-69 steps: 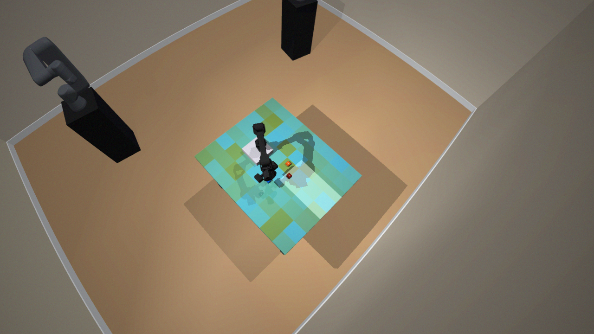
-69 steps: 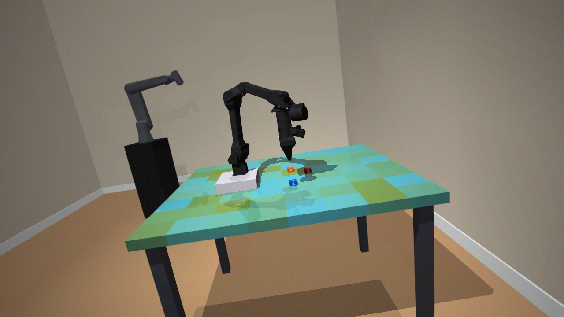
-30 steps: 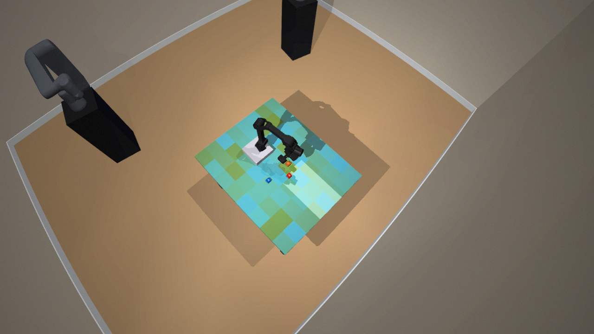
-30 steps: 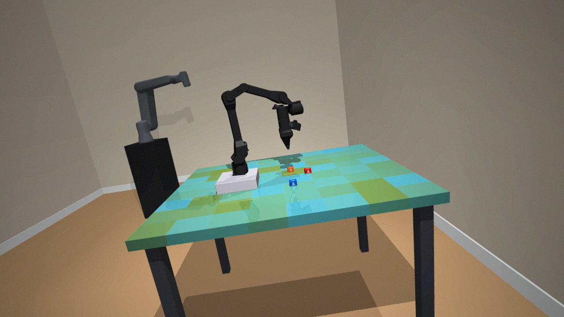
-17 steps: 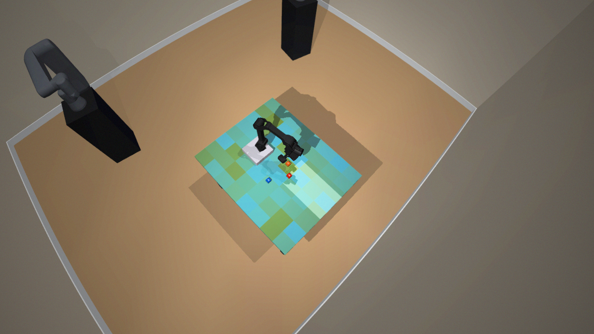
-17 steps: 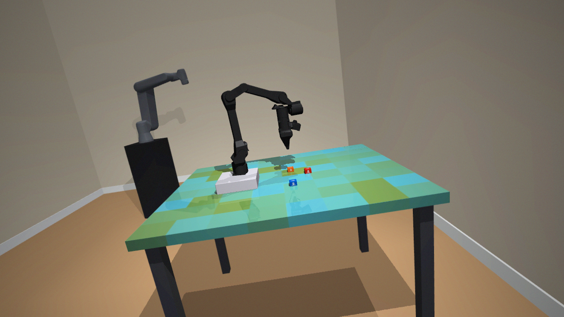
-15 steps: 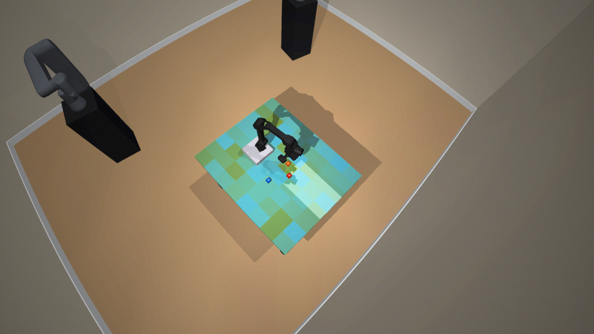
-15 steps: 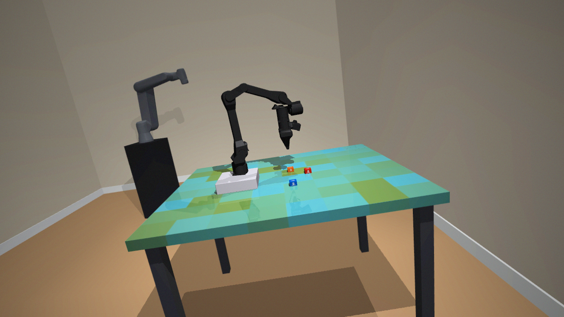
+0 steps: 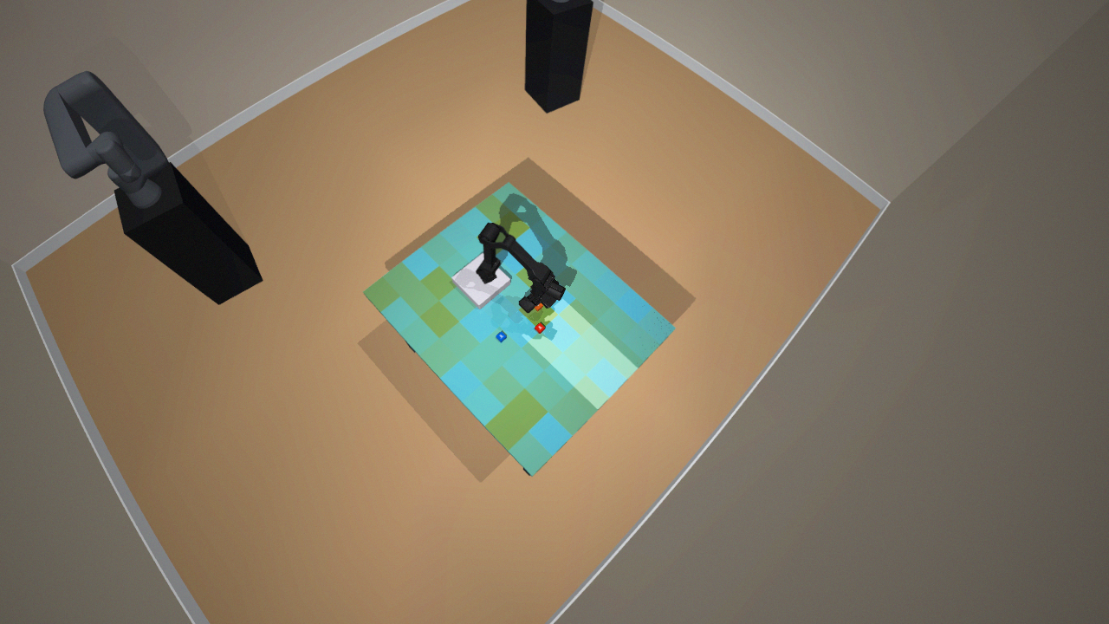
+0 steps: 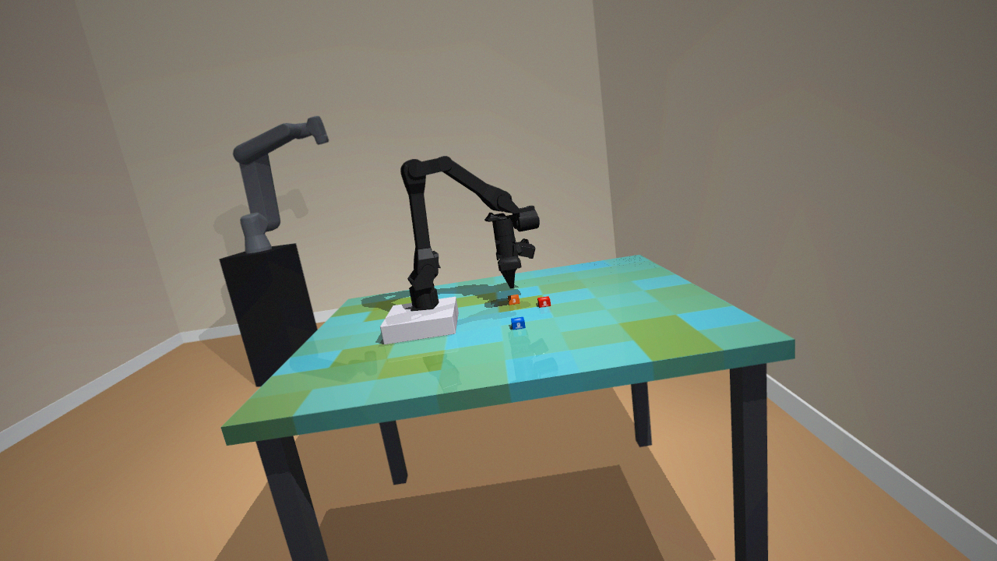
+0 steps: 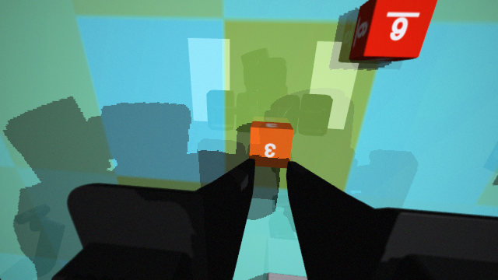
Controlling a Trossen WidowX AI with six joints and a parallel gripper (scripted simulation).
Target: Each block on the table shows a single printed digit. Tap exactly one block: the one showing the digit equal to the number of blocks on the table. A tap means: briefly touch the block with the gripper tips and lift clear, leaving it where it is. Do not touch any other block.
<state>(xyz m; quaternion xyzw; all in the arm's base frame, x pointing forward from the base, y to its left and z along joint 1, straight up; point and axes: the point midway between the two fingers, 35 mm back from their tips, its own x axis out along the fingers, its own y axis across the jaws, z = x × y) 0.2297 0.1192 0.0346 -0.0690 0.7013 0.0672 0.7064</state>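
Right now the orange block is 40 mm below my gripper tip. Also, from my gripper tip: blue block 40 mm ahead, 210 mm to the right, 40 mm below; red block 90 mm ahead, 50 mm to the right, 40 mm below.
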